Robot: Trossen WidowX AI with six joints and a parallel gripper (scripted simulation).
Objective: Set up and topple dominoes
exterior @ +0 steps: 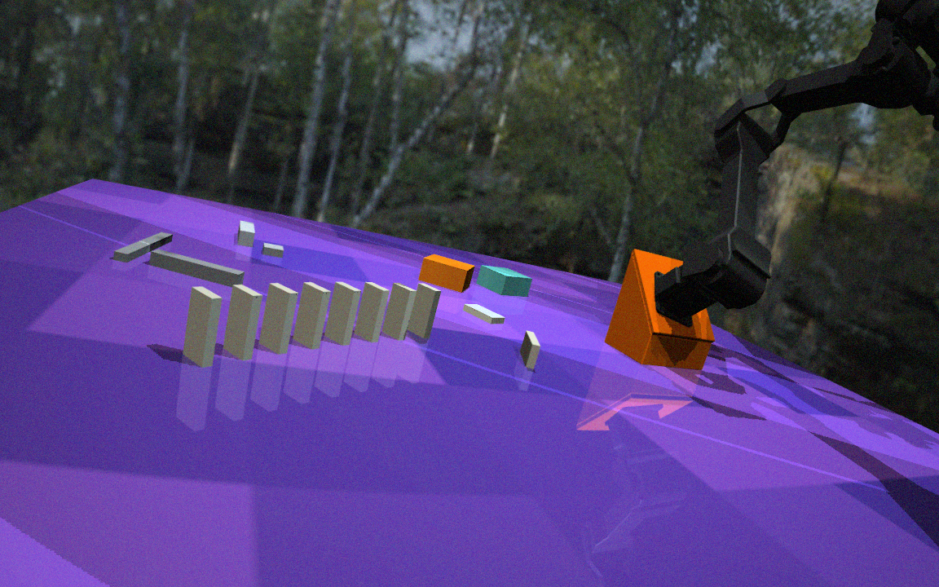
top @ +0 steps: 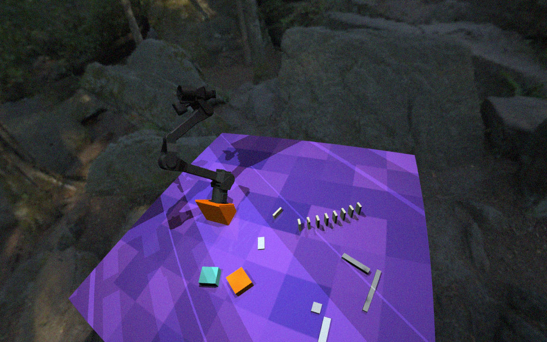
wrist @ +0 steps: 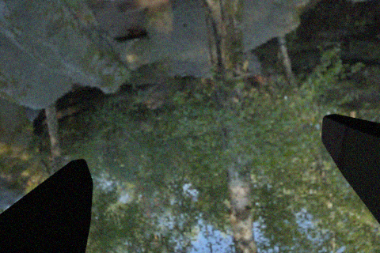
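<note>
My gripper tip is now 53 cm short of the orange cube, 45 cm to the left of it and 41 cm above it. From my gripper tip the other things lie so: teal cube 42 cm ahead, 49 cm to the right, 41 cm below; grey bar 84 cm ahead, 47 cm to the right, 41 cm below; small grey cube 79 cm ahead, 41 cm to the right, 42 cm below.
</note>
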